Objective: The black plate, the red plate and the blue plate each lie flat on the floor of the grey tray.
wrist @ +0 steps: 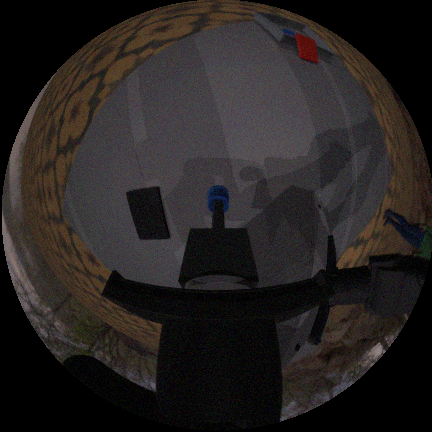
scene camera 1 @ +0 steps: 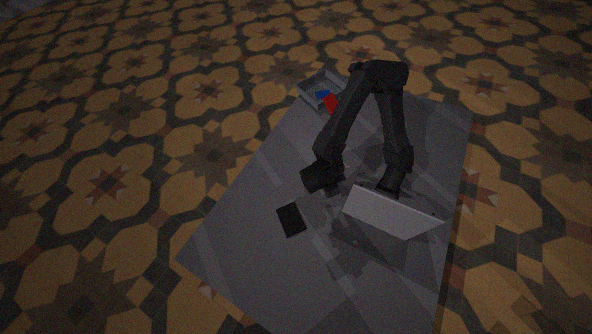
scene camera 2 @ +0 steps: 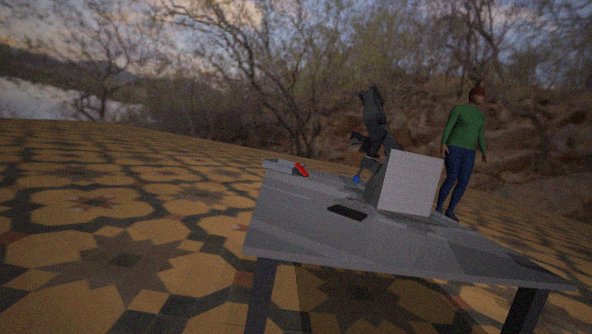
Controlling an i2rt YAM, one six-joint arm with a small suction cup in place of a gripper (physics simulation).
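Pixels of known places: hand at its tool point: [wrist: 217,194] [scene camera 2: 354,181]; arm's base at its link origin: [scene camera 1: 387,188] [scene camera 2: 399,171].
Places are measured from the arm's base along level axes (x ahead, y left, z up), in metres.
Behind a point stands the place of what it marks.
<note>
The black plate [scene camera 1: 291,220] {x 0.266, y 0.241, z -0.166 m} [scene camera 2: 347,212] {x 0.279, y 0.259, z -0.166 m} [wrist: 148,213] {x 0.272, y 0.227, z -0.166 m} lies flat on the table, well apart from the grey tray [scene camera 1: 306,100] {x 0.575, y -0.409, z -0.167 m} [scene camera 2: 279,165] {x 0.570, y -0.410, z -0.139 m} [wrist: 268,27]. The blue plate [scene camera 1: 322,94] {x 0.519, y -0.492, z -0.163 m} [wrist: 288,32] is inside the tray and looks flat on its floor; part of it is hidden in the wrist view. The red plate [scene camera 1: 330,103] {x 0.429, y -0.418, z -0.134 m} [scene camera 2: 301,170] {x 0.429, y -0.393, z -0.141 m} [wrist: 307,48] is tilted, leaning over the tray's near wall with its lower end outside. My suction cup [scene camera 2: 356,179] [wrist: 218,197] is open, with no plate on it, above the table to one side of the black plate. In scene camera 1 the arm hides the cup.
A pale box-like block [scene camera 1: 390,212] {x -0.035, y 0.084, z 0.016 m} [scene camera 2: 410,182] {x -0.019, y 0.085, z -0.034 m} stands on the table [scene camera 1: 250,210] {x 0.447, y 0.297, z -0.176 m} [scene camera 2: 300,215] {x 0.455, y 0.353, z -0.175 m} [wrist: 175,100] {x 0.424, y 0.015, z -0.175 m} by the arm's base. The tray is at the table's far end. A person in a green top [scene camera 2: 465,127] stands beyond the table.
</note>
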